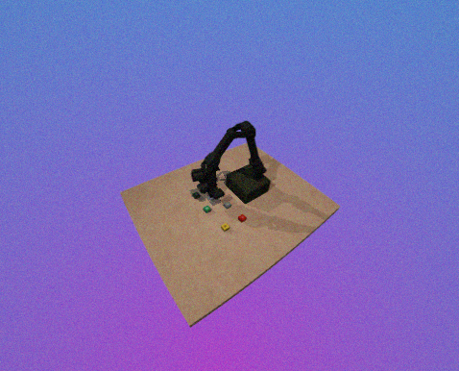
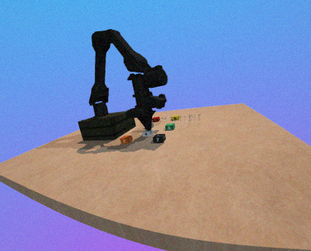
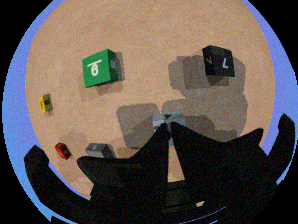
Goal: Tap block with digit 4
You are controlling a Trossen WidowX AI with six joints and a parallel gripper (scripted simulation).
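Right now my gripper tip is 1 cm past the light grey block and 1 cm above it. Round my gripper tip: orange block 7 cm behind, 6 cm to the right, 1 cm below; green block 7 cm ahead, 6 cm to the left, 1 cm below; black block 7 cm to the right, 6 cm ahead, 1 cm below.
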